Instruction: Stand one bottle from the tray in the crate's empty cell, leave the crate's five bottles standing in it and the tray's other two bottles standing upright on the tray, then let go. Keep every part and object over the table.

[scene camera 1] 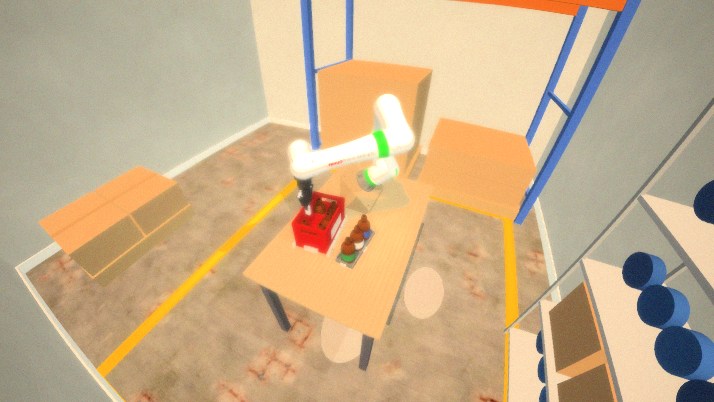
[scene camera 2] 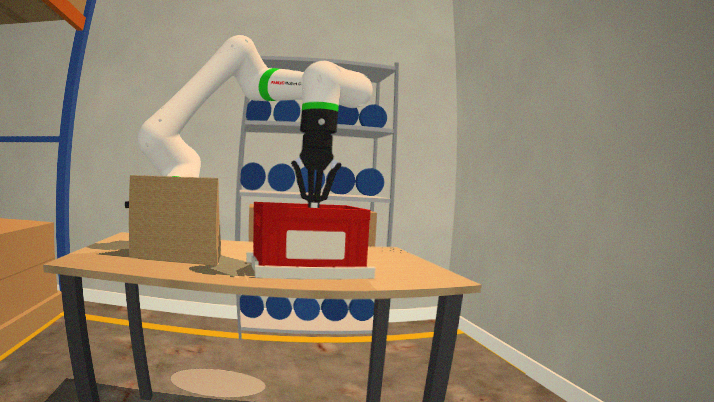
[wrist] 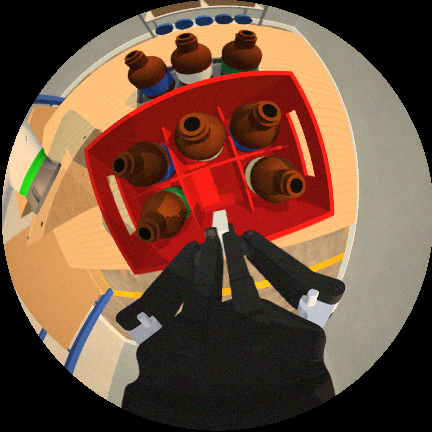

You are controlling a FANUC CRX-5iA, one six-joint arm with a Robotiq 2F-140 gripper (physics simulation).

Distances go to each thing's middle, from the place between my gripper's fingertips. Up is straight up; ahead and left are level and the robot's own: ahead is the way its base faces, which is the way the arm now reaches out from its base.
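White rail [scene camera 2: 277, 272]: my gripper 1 cm short of it, 3 cm to the left, 11 cm above. White-labelled bottle [wrist: 191, 61]: 2 cm behind my hand, 29 cm to the left, 4 cm below.
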